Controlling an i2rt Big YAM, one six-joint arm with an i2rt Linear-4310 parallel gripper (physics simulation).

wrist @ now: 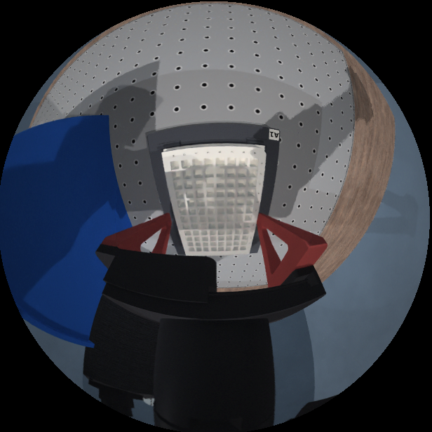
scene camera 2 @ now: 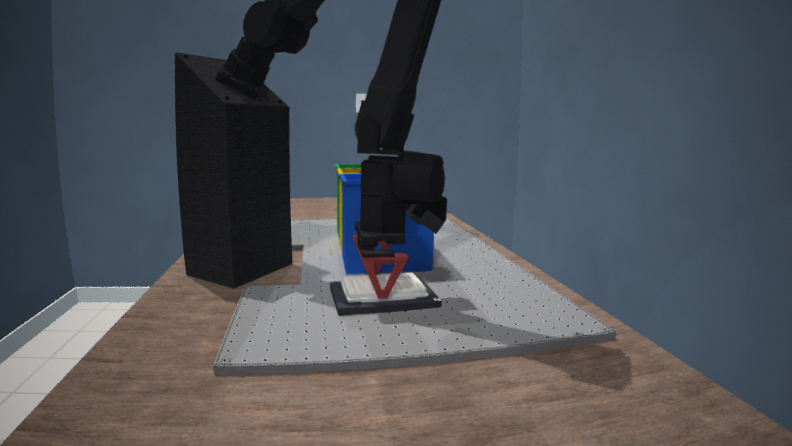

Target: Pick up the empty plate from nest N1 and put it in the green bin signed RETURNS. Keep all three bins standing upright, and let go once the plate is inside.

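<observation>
The white plate with a grid of small wells lies flat in a dark nest. Its wells look empty. A small label reading A1 sits at one corner of the nest in the wrist view. My gripper is open with nothing gripped, pointing down over the plate, its red fingertips on either side of the plate's near part. The green bin stands upright at the back, mostly hidden behind the other bins; its sign does not show.
The blue bin stands upright close behind the nest, with the yellow bin between it and the green one. A tall black pedestal carries the arm. A grey perforated board lies on the wooden table.
</observation>
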